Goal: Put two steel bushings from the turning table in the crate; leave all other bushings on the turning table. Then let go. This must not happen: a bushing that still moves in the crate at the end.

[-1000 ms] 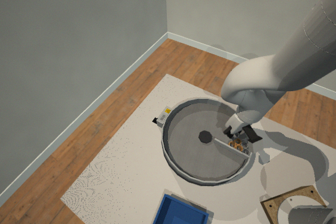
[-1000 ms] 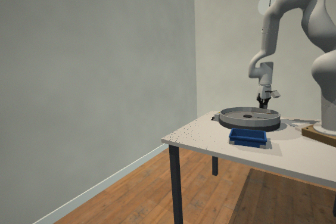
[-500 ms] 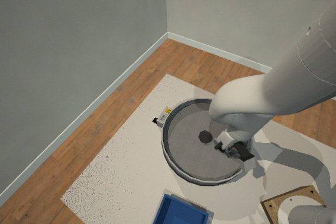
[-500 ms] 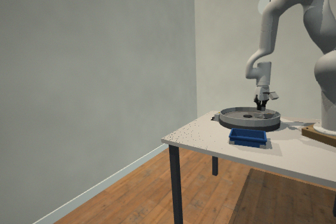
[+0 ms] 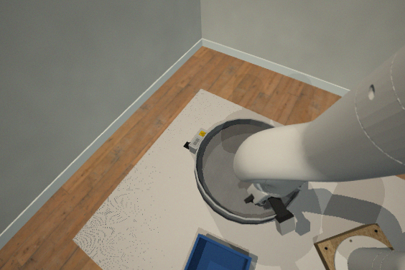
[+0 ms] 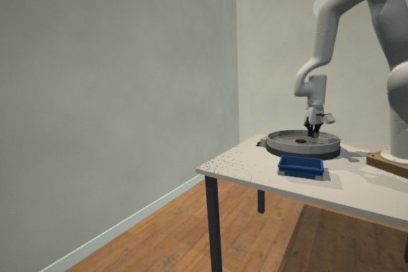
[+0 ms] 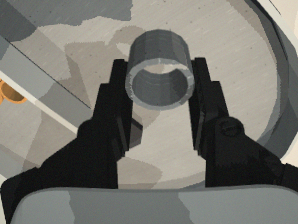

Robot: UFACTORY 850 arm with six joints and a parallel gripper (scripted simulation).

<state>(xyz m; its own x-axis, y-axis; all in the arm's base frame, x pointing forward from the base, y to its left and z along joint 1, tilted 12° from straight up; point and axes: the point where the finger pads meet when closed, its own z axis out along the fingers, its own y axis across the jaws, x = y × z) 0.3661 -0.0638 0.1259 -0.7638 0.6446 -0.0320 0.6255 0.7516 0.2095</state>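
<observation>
Right now the blue crate is 40 mm ahead of my hand, 250 mm to the left of it and 120 mm below it. From my hand the other things lie so: grey turning table: 70 mm ahead, 130 mm to the right, 90 mm below.
</observation>
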